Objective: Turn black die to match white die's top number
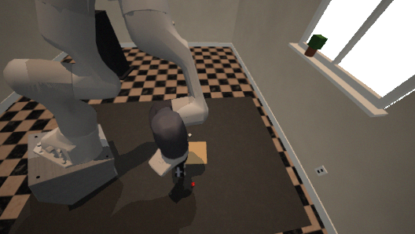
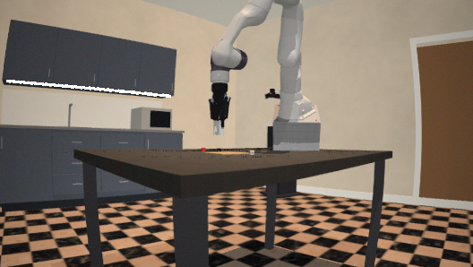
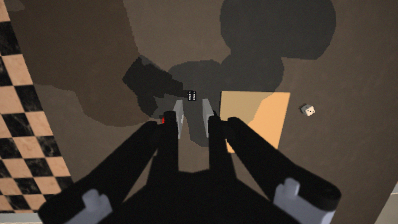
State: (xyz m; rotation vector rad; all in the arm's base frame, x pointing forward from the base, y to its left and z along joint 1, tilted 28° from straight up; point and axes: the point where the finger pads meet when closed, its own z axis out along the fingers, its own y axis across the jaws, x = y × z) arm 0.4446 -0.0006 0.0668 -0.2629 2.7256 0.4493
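The black die is 10 cm below my hand. Round my hand: tan mat: 3 cm ahead, 14 cm to the left, 11 cm below; white die: 3 cm behind, 24 cm to the left, 10 cm below; red die: 6 cm ahead, 4 cm to the right, 10 cm below.
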